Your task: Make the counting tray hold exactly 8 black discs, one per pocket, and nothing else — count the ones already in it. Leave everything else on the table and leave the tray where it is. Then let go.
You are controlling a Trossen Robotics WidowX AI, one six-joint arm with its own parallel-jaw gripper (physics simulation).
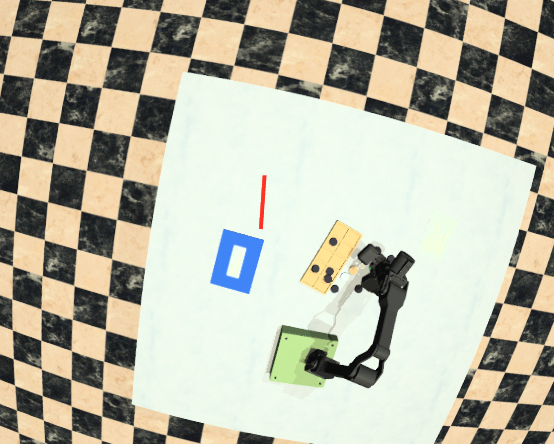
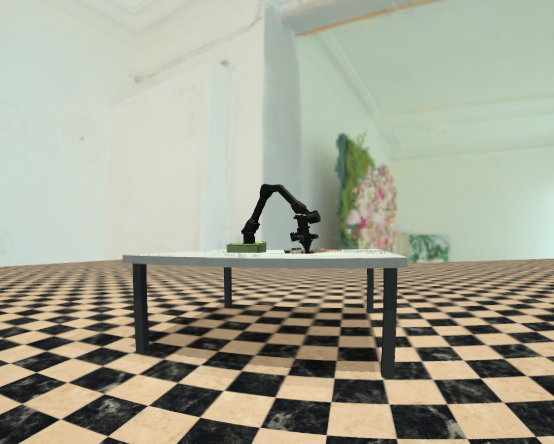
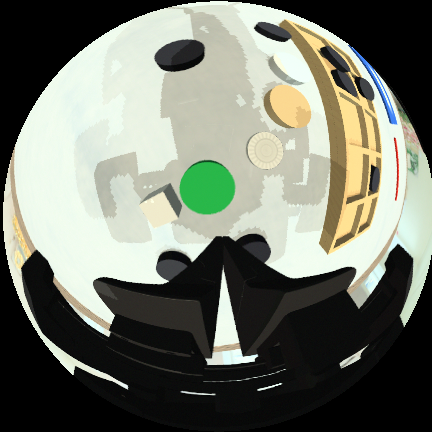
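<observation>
The tan counting tray (image 1: 324, 256) (image 3: 336, 200) holds several black discs. One disc (image 1: 333, 242) (image 3: 375, 178) is alone towards one end. Near the other end are another disc (image 1: 315, 268) (image 3: 365, 88) and two close together (image 1: 329, 271) (image 3: 335, 58), (image 1: 328, 278) (image 3: 344, 82); whether these two share a pocket is unclear. Loose black discs (image 1: 334, 288) (image 3: 273, 31), (image 1: 358, 288) (image 3: 180, 55) lie beside the tray. Two more (image 3: 172, 266), (image 3: 256, 248) lie by my gripper (image 2: 308, 251) (image 3: 221, 241), which is shut, empty and low over the table. Its fingers partly hide both.
Between the loose discs lie a white disc (image 3: 285, 69), yellow disc (image 1: 353, 270) (image 3: 289, 106), ridged beige disc (image 3: 265, 150), green disc (image 3: 207, 187) and cream block (image 3: 159, 209). A blue frame (image 1: 218, 256) and red bar (image 1: 262, 202) lie beyond the tray. The arm stands on a green base (image 1: 291, 357).
</observation>
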